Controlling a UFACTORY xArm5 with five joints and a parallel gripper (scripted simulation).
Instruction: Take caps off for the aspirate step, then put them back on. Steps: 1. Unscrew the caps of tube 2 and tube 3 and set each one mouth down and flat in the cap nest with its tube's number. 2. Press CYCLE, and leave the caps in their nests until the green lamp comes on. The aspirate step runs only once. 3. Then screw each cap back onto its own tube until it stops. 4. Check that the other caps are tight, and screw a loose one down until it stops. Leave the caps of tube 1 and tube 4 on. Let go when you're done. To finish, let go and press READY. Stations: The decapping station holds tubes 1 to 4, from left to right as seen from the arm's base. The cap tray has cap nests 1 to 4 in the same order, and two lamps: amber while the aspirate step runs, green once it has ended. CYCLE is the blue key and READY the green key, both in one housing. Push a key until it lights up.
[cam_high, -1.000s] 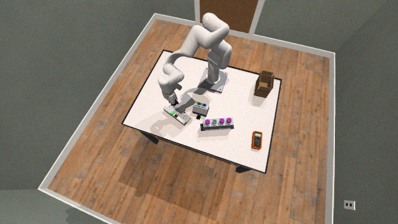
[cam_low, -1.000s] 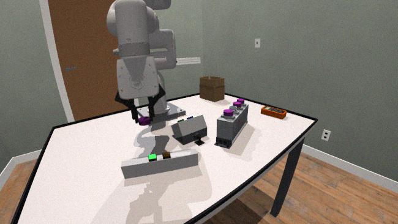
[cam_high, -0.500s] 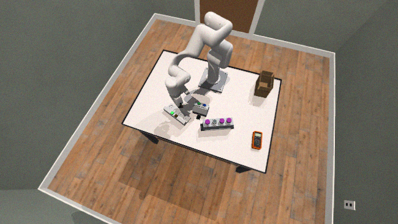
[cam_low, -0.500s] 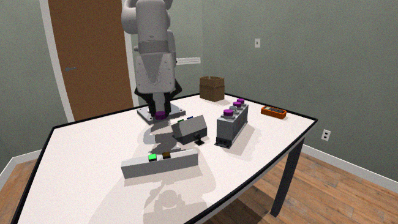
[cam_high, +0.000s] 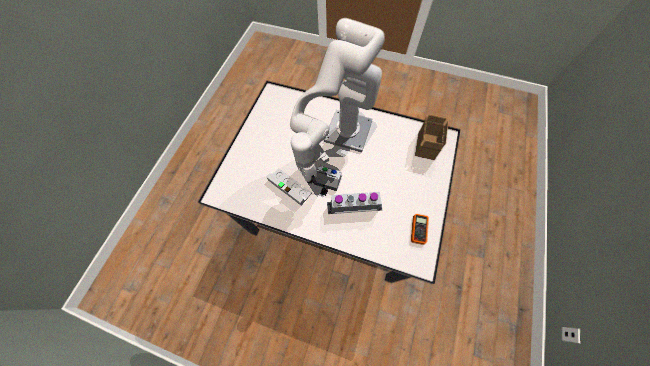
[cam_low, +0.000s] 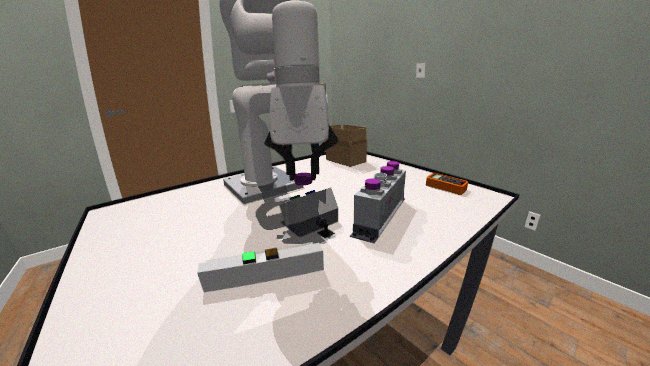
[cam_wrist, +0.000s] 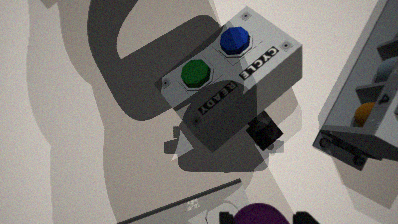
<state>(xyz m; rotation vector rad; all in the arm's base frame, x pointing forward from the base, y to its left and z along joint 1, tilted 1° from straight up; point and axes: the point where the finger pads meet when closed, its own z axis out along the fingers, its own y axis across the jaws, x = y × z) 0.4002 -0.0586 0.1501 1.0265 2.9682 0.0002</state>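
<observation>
Right now the purple cap is 25 cm to the left of my hand, 6 cm below it and 1 cm behind it. The rest, counted from my hand: key housing 12 cm below, 9 cm behind, 6 cm to the left; blue key 11 cm below, 11 cm behind, 8 cm to the left; green key 11 cm below, 11 cm behind, 4 cm to the left.
</observation>
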